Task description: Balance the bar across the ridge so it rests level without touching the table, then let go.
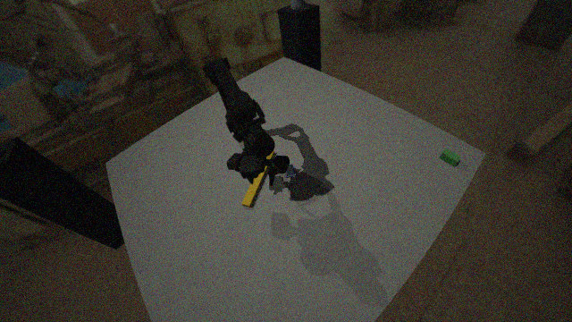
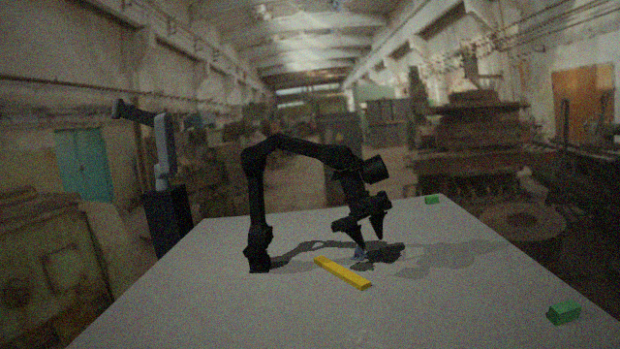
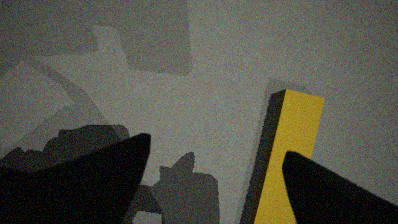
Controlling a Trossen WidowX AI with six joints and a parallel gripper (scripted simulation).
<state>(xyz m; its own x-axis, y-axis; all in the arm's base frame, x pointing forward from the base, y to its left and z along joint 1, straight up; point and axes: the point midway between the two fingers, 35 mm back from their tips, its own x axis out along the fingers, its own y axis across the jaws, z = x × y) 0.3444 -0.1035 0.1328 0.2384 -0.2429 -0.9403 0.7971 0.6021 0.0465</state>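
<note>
My gripper tip is now 10 cm past the yellow bar, 9 cm above it and 3 cm to the right of it.
</note>
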